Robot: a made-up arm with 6 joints.
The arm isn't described. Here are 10 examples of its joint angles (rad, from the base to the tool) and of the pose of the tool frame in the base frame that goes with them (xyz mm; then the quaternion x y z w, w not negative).
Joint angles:
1: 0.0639 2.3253 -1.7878 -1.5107 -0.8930 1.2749
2: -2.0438 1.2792 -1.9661 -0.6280 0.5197 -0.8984
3: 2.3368 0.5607 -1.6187 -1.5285 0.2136 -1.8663
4: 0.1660 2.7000 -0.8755 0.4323 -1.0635 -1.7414
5: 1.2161 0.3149 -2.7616 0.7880 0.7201 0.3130
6: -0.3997 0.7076 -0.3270 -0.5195 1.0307 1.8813
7: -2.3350 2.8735 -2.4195 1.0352 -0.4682 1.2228
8: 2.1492 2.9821 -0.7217 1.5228 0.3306 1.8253
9: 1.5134 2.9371 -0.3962 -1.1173 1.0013 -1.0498
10: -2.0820 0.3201 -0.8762 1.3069 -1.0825 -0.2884
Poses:
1: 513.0 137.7 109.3 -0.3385 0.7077 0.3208 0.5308
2: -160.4 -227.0 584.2 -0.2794 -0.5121 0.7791 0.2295
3: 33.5 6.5 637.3 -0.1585 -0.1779 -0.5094 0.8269
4: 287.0 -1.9 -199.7 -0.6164 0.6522 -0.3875 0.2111
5: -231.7 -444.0 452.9 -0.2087 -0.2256 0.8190 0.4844
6: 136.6 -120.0 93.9 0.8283 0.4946 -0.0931 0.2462
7: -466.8 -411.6 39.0 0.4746 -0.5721 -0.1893 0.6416
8: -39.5 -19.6 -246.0 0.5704 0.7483 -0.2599 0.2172
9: 97.7 -78.6 -90.7 0.6289 0.3649 0.1881 0.6603
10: -123.7 14.1 456.5 0.2723 -0.4393 -0.6109 0.5997
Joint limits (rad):
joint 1: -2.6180..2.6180
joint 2: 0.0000..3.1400
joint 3: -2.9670..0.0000
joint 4: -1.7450..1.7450
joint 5: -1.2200..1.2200
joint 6: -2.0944..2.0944
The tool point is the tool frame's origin. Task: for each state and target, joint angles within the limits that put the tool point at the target. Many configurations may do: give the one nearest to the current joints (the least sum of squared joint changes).
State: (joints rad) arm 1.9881 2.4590 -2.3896 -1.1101 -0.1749 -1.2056
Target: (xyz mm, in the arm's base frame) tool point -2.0 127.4 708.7
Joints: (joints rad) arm 1.8237 1.2739 -2.3424 -1.1043 0.2506 -1.2056
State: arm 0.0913 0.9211 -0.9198 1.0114 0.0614 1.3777
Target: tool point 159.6 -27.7 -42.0
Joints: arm -0.2082 1.1486 0.0000 0.9888 0.0514 1.3777
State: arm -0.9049 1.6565 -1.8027 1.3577 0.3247 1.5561
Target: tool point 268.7 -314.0 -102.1
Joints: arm -0.9600 2.3434 -1.2569 1.3040 0.3121 1.5561
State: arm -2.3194 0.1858 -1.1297 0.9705 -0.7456 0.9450
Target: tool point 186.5 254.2 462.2
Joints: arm -2.6149 0.0000 -1.5858 1.4863 -1.2200 0.9450
